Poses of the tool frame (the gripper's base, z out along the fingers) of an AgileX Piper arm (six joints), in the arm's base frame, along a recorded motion.
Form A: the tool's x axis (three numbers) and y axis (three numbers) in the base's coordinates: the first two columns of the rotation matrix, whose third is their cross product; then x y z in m.
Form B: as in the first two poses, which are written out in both.
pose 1, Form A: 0.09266 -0.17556 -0.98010 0.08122 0.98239 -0.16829 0.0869 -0.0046 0.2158
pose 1, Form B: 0.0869 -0.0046 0.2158 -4.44 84.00 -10.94
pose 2, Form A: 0.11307 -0.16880 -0.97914 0.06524 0.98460 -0.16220 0.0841 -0.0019 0.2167
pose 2, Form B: 0.0841 -0.0019 0.2167 -4.91 82.96 -9.85
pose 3, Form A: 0.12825 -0.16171 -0.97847 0.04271 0.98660 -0.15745 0.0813 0.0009 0.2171
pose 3, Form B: 0.0813 0.0009 0.2171 -5.67 82.23 -8.54
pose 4, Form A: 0.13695 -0.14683 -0.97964 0.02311 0.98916 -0.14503 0.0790 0.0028 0.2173
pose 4, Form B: 0.0790 0.0028 0.2173 -5.91 81.87 -7.06
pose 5, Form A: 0.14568 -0.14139 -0.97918 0.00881 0.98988 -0.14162 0.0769 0.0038 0.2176
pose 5, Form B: 0.0769 0.0038 0.2176 -6.36 81.44 -6.21
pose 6, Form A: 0.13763 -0.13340 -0.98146 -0.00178 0.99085 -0.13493 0.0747 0.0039 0.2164
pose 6, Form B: 0.0747 0.0039 0.2164 -6.45 81.96 -5.47
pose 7, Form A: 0.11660 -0.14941 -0.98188 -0.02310 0.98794 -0.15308 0.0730 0.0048 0.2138
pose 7, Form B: 0.0730 0.0048 0.2138 -8.16 83.22 -5.32
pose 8, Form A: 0.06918 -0.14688 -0.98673 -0.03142 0.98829 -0.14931 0.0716 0.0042 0.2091
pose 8, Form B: 0.0716 0.0042 0.2091 -8.26 85.98 -5.00
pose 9, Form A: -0.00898 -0.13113 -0.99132 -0.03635 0.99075 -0.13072 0.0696 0.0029 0.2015
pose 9, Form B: 0.0696 0.0029 0.2015 -7.53 90.50 -4.31
